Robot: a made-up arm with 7 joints. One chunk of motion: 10 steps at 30 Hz.
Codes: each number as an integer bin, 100 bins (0 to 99) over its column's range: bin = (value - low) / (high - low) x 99, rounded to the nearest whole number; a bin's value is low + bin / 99 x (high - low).
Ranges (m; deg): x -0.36..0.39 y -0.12..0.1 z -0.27..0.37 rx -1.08..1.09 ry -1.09..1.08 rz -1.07..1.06
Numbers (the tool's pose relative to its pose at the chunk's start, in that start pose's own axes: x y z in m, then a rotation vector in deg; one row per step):
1: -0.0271 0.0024 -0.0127 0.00 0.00 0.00
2: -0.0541 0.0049 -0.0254 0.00 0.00 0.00
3: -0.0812 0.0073 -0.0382 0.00 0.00 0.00
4: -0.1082 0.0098 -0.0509 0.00 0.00 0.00
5: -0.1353 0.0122 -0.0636 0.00 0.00 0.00
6: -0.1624 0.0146 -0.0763 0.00 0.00 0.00
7: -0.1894 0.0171 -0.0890 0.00 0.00 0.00
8: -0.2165 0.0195 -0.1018 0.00 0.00 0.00
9: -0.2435 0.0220 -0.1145 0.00 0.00 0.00
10: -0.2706 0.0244 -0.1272 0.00 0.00 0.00
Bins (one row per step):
1: 44 55 40 49 50 50
2: 40 56 38 49 50 50
3: 37 57 36 49 50 50
4: 33 58 34 49 50 50
5: 30 59 32 49 50 50
6: 26 61 30 49 50 50
7: 23 62 28 49 50 50
8: 19 63 26 49 50 50
9: 15 64 24 49 50 50
10: 12 65 22 49 50 50

